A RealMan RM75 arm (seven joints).
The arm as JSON. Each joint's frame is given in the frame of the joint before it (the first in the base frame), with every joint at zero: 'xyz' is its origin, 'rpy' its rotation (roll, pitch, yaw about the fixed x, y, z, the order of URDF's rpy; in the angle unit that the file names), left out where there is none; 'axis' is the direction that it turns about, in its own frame. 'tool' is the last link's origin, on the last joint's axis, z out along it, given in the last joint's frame.
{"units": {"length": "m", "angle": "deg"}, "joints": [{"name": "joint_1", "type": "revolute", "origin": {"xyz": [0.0, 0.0, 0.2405]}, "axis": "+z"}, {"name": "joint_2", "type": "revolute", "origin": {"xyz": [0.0, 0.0, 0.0], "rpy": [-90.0, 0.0, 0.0]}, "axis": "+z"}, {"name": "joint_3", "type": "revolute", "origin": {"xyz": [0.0, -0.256, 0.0], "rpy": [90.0, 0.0, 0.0]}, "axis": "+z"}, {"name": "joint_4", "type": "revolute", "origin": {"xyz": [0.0, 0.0, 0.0], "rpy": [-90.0, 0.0, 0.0]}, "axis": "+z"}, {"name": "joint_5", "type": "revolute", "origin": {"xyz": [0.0, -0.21, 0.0], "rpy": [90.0, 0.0, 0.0]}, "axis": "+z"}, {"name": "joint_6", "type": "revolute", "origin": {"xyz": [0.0, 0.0, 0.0], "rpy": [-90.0, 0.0, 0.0]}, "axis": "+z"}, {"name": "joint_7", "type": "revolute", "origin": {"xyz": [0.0, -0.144, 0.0], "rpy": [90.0, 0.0, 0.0]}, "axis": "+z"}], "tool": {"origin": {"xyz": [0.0, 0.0, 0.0]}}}
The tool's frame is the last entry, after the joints.
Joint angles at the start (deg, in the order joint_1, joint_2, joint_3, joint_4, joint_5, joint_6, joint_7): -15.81 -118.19 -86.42 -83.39 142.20 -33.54 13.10
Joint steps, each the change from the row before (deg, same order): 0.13 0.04 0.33 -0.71 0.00 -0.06 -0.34; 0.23 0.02 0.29 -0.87 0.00 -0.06 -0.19; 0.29 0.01 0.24 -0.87 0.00 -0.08 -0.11; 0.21 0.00 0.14 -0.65 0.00 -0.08 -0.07; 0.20 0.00 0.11 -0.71 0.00 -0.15 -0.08; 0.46 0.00 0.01 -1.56 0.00 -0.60 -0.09; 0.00 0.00 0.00 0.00 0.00 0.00 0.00; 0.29 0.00 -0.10 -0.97 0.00 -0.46 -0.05; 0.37 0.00 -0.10 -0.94 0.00 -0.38 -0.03; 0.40 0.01 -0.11 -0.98 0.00 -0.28 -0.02; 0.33 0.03 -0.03 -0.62 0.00 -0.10 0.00; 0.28 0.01 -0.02 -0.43 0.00 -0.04 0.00; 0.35 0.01 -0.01 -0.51 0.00 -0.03 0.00; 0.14 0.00 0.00 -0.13 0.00 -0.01 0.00; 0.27 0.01 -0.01 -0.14 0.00 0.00 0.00
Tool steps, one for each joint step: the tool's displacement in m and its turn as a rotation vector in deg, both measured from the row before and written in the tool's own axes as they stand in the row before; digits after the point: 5 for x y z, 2 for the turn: 0.00196 0.00268 -0.00109 -0.38 0.34 0.03; 0.00224 0.00263 -0.00159 -0.36 0.45 0.13; 0.00196 0.00224 -0.00176 -0.30 0.42 0.14; 0.00154 0.00157 -0.00134 -0.21 0.31 0.10; 0.00180 0.00165 -0.00146 -0.23 0.32 0.10; 0.00372 0.00253 -0.00358 -0.37 0.53 0.18; 0.00000 0.00000 0.00000 0.00 0.00 0.00; 0.00233 0.00107 -0.00239 -0.16 0.29 0.07; 0.00193 0.00065 -0.00254 -0.08 0.30 0.04; 0.00224 0.00048 -0.00272 -0.04 0.42 0.06; 0.00111 0.00006 -0.00189 0.02 0.27 0.04; 0.00056 -0.00010 -0.00141 0.05 0.19 -0.01; 0.00058 -0.00011 -0.00170 0.06 0.23 -0.01; -0.00014 -0.00019 -0.00054 0.04 0.03 -0.03; -0.00074 -0.00075 -0.00089 0.14 -0.02 -0.10
